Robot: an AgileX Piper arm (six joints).
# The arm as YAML. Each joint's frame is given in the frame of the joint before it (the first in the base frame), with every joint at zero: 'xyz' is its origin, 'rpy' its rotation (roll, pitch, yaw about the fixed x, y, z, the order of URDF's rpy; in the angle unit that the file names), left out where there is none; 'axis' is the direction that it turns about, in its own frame. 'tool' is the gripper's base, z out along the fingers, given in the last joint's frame.
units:
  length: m
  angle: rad
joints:
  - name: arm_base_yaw
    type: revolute
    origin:
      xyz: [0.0, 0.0, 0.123]
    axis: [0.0, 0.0, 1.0]
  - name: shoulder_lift
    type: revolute
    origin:
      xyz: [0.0, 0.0, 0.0]
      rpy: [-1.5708, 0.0, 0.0]
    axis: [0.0, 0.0, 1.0]
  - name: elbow
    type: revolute
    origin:
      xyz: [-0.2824, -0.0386, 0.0]
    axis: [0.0, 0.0, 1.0]
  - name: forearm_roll
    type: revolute
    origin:
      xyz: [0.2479, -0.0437, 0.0]
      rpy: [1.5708, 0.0, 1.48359]
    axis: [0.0, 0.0, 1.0]
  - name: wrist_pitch
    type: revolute
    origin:
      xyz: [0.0, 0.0, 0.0]
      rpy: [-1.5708, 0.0, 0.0]
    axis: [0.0, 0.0, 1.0]
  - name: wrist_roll
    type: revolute
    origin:
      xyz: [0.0, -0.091, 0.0]
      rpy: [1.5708, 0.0, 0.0]
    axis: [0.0, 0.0, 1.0]
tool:
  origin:
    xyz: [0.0, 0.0, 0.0]
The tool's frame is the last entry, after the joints.
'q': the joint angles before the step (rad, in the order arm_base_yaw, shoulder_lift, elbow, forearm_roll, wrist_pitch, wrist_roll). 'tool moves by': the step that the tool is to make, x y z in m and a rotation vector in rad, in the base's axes. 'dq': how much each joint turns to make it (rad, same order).
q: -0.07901 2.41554 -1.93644 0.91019 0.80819 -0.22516
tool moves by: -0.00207 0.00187 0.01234 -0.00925 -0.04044 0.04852
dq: -0.00001 -0.02338 0.00090 0.01446 0.02271 -0.05579
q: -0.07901 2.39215 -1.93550 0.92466 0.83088 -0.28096
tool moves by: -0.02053 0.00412 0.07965 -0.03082 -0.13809 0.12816
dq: -0.00421 -0.16295 0.00428 -0.00840 0.10754 -0.07594
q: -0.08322 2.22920 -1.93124 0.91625 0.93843 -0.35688
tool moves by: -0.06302 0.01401 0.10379 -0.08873 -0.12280 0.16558
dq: 0.01543 -0.27492 0.05469 -0.08120 0.16657 -0.02458
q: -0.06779 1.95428 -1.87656 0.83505 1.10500 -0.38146
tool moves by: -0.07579 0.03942 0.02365 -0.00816 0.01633 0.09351
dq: 0.09690 -0.26762 0.28268 -0.01003 -0.00174 0.00346
